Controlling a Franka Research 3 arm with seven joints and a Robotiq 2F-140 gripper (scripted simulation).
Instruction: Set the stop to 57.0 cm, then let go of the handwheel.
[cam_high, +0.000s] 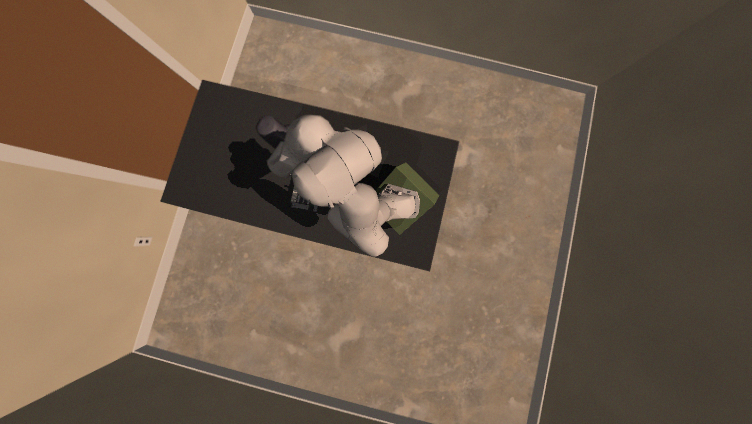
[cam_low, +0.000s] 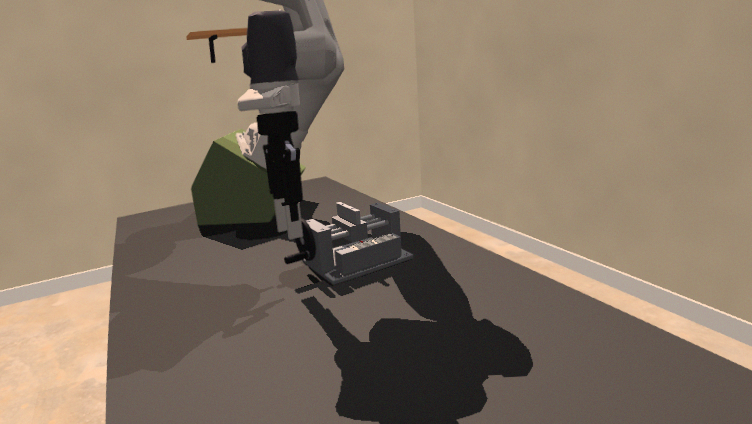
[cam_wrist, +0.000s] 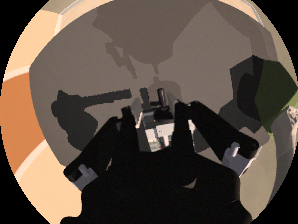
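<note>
The handwheel is 20 mm behind my hand, 20 mm to the left of it and 80 mm below it. The rest, counted from my hand: grey stop fixture: 20 mm behind, 150 mm to the left, 50 mm below.
</note>
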